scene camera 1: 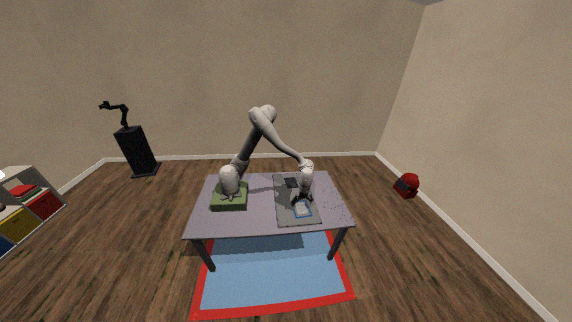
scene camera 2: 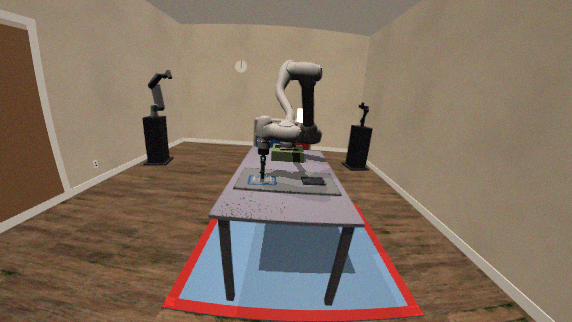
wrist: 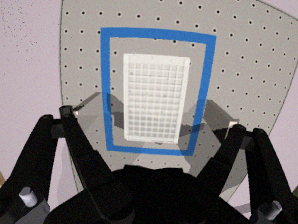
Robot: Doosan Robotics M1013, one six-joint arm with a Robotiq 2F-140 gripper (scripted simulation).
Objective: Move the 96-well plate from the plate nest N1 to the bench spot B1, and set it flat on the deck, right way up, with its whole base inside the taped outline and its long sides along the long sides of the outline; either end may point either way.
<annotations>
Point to a white 96-well plate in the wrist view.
136,124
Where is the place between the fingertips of my gripper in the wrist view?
153,105
</annotations>
